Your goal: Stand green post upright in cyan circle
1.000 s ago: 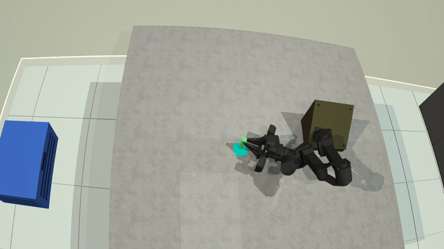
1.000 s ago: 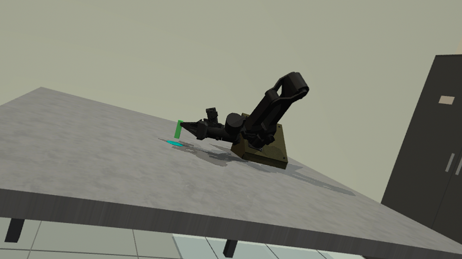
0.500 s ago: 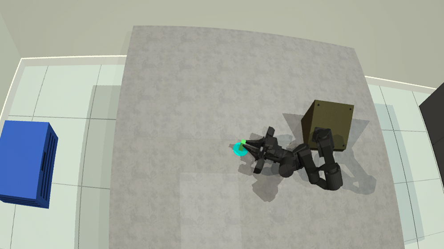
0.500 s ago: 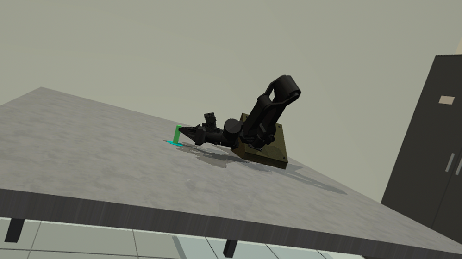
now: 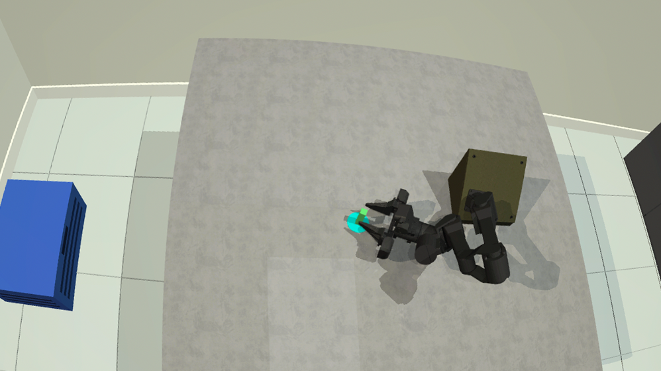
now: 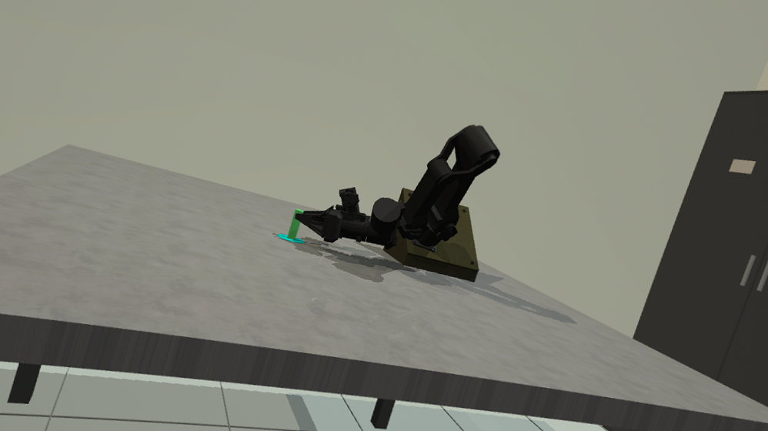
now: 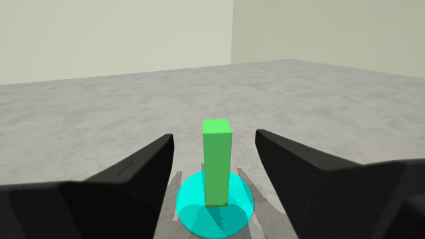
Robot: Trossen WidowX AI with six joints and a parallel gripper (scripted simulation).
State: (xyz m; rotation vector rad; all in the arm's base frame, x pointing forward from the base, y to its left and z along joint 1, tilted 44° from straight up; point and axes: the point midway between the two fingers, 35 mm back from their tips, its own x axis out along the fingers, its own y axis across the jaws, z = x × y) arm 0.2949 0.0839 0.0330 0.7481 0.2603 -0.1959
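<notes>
Right now my gripper tip is 2 cm above the green post. The rest, counted from my gripper tip: cyan circle 6 cm below.
</notes>
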